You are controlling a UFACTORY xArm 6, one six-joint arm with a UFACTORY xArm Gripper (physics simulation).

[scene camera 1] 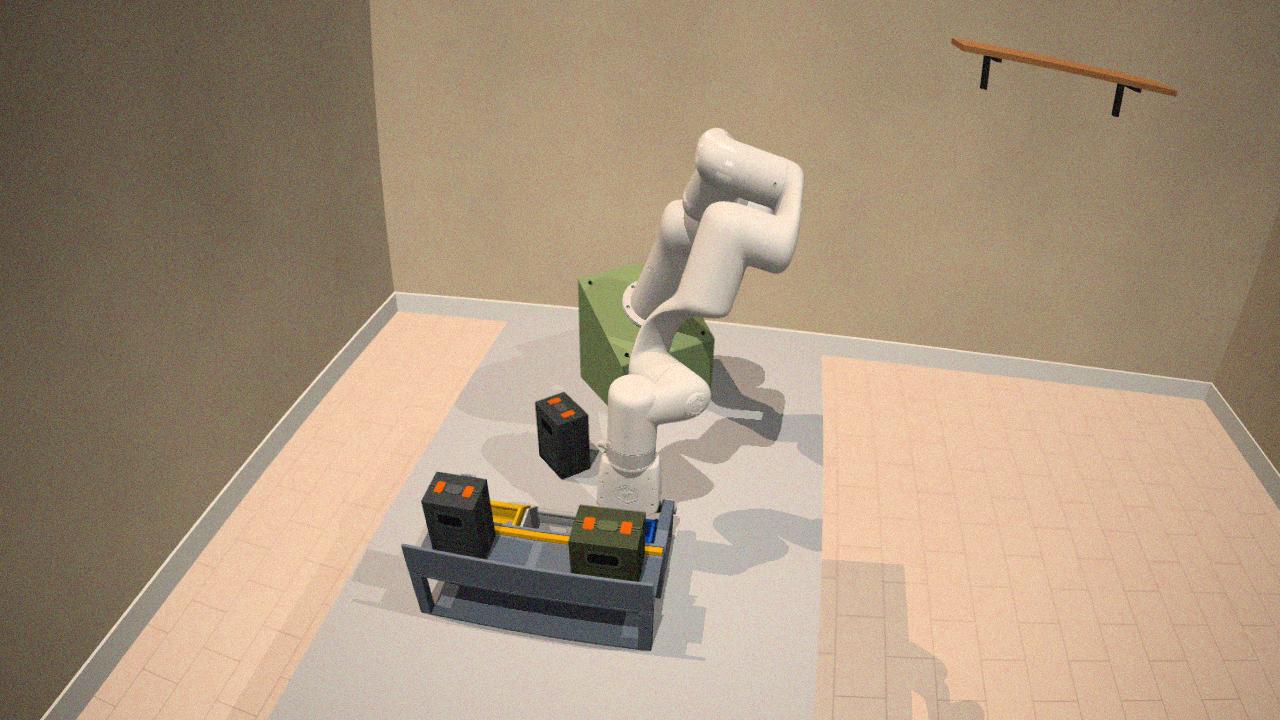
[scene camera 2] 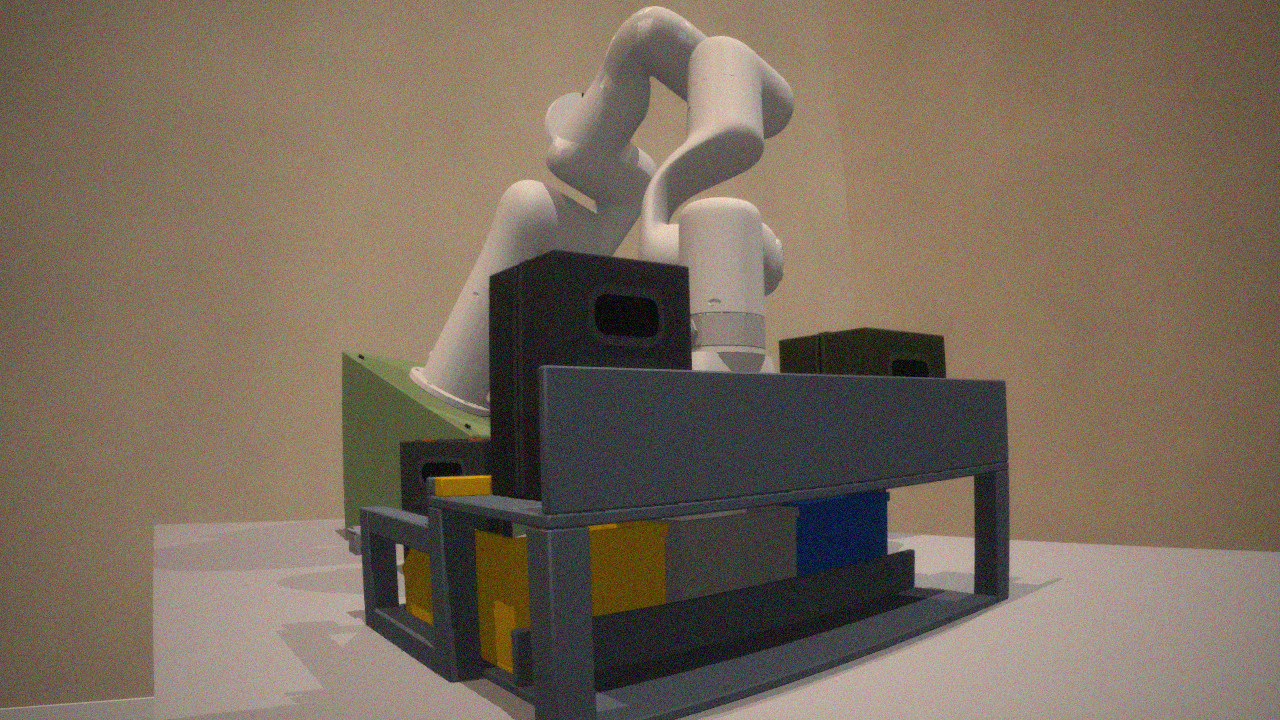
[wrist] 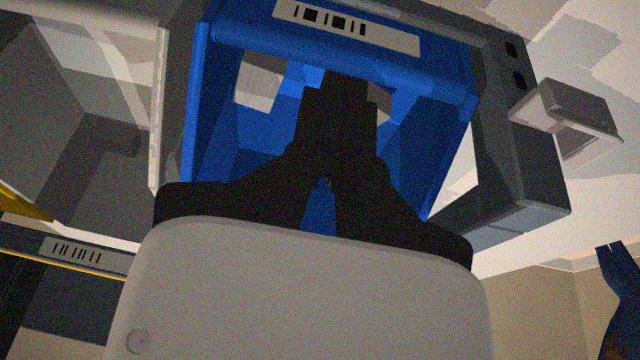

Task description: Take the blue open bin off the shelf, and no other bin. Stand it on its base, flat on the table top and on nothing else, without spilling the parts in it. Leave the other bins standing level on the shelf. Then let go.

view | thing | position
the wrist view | my gripper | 338,86
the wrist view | blue open bin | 430,77
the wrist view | pale part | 260,75
